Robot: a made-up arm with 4 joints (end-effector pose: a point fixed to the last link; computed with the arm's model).
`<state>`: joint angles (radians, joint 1 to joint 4).
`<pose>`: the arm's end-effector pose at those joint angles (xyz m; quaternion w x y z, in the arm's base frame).
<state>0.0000 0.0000 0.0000 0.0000</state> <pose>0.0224 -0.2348 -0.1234 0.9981 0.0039 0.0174 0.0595</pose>
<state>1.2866 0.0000 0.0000 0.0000</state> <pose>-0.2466 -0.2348 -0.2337 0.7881 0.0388 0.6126 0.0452</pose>
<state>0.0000 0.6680 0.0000 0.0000</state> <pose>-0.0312 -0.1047 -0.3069 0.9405 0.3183 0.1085 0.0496</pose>
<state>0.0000 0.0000 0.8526 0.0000</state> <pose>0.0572 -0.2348 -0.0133 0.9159 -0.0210 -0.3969 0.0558</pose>
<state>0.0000 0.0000 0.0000 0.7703</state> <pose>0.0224 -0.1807 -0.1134 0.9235 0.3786 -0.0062 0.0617</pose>
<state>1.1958 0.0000 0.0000 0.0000</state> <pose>-0.2251 -0.2348 -0.2383 0.8151 0.0367 0.5762 0.0470</pose>
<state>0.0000 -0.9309 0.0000 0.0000</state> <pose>0.0173 -0.1877 0.1897 0.8952 -0.4271 -0.1105 0.0622</pose>
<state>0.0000 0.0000 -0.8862 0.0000</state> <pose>-0.0880 -0.2348 -0.1695 0.8942 0.0291 0.4436 0.0521</pose>
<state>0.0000 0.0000 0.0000 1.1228</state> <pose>0.0224 -0.1619 -0.0960 0.8428 0.5347 -0.0170 0.0596</pose>
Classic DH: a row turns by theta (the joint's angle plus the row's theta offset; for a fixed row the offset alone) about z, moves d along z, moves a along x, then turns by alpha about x. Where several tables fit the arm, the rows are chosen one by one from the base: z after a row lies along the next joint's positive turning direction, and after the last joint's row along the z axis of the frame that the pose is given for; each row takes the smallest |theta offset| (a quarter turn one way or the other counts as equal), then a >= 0, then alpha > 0; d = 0 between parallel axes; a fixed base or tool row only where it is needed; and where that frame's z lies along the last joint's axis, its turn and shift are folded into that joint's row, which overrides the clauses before.
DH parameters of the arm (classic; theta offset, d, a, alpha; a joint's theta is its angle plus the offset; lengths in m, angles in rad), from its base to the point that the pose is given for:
base (fixed): 0 0.0009 -0.1857 -1.5708
joint 1: -1.5333 0.0462 -0.0099 -1.2265
joint 2: 0 0.112 -0.0171 -1.9151
joint 3: 0.0375 0.3041 -0.0217 1.5708
joint 4: -1.565 0.1063 -0.0151 -1.5356
tool (fixed): -1.4518 -0.0716 0 0

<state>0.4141 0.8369 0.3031 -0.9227</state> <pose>-0.1724 -0.1429 -0.3605 0.9645 -0.0680 0.2550 0.0066</pose>
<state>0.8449 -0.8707 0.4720 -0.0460</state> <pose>0.1236 -0.1553 -0.0185 0.8941 -0.3246 0.0585 0.3030</pose>
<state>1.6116 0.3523 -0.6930 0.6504</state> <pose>-0.4360 -0.1244 -0.0911 0.2873 0.3056 0.8371 -0.3512</pose>
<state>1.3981 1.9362 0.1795 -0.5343</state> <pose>-0.5114 0.2669 -0.0746 0.4432 0.4747 0.6627 -0.3729</pose>
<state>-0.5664 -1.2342 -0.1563 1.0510</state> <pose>-0.1432 -0.0851 0.2679 0.9190 -0.0865 -0.3753 0.0841</pose>
